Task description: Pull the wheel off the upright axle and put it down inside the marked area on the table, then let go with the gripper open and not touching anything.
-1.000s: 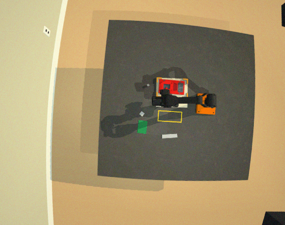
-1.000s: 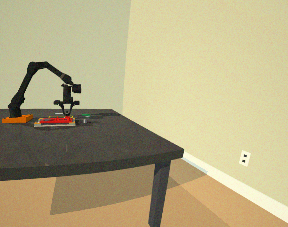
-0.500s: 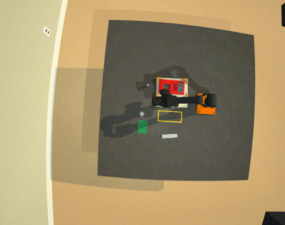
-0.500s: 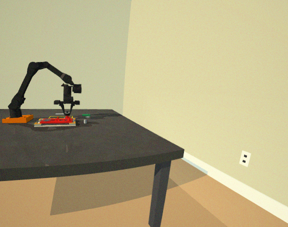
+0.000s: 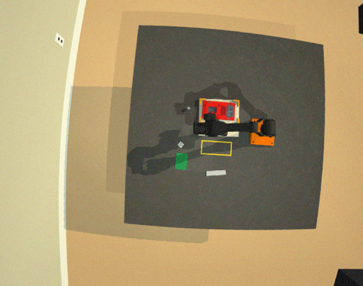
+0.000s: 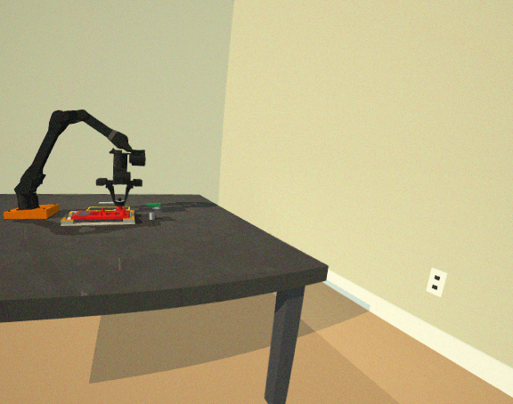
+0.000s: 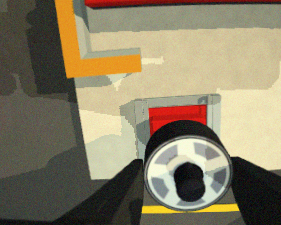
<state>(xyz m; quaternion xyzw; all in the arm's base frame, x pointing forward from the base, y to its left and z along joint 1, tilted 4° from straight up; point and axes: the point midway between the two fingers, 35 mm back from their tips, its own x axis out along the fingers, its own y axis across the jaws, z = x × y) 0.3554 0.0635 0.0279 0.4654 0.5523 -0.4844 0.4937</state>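
Right now the upright axle is 10 mm below my gripper tip. From my gripper tip the other things lie so: grey bar: 90 mm behind, 250 mm to the left, 40 mm below; wheel: right at my gripper tip.
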